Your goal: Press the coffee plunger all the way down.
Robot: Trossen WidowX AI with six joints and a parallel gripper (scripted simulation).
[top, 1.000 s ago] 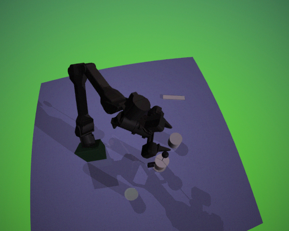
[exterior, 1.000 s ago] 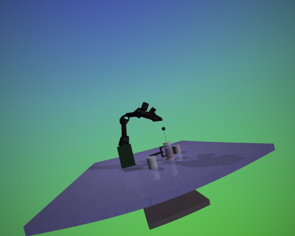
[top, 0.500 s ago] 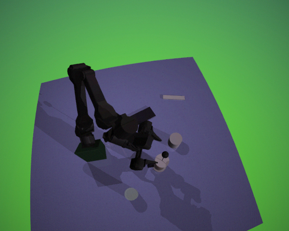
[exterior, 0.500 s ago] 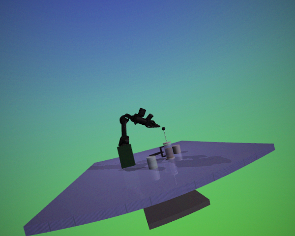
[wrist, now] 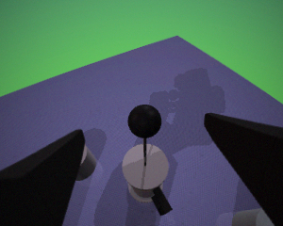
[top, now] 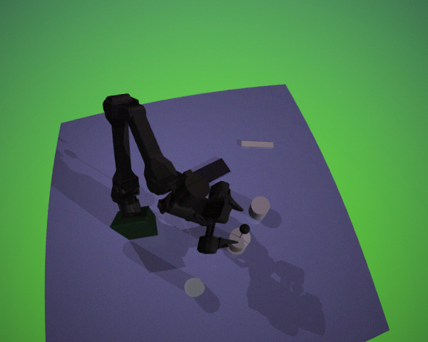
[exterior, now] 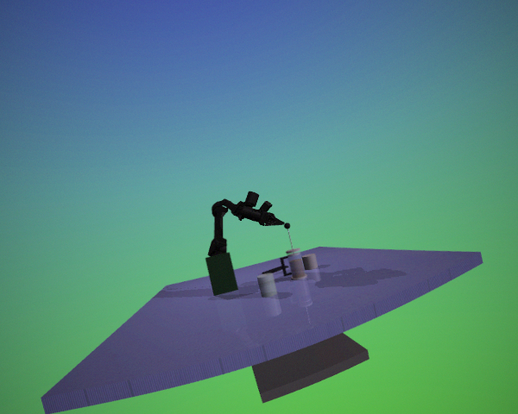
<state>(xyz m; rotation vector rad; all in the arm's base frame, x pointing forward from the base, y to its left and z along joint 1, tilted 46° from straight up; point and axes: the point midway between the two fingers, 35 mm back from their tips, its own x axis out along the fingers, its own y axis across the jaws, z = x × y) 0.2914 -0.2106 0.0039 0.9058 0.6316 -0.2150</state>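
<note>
The coffee press is 14 cm below my gripper tip and 1 cm to the right of it. The rest, counted from my gripper tip: pale flat bar (40 cm to the left, 26 cm below, 24 cm ahead).
</note>
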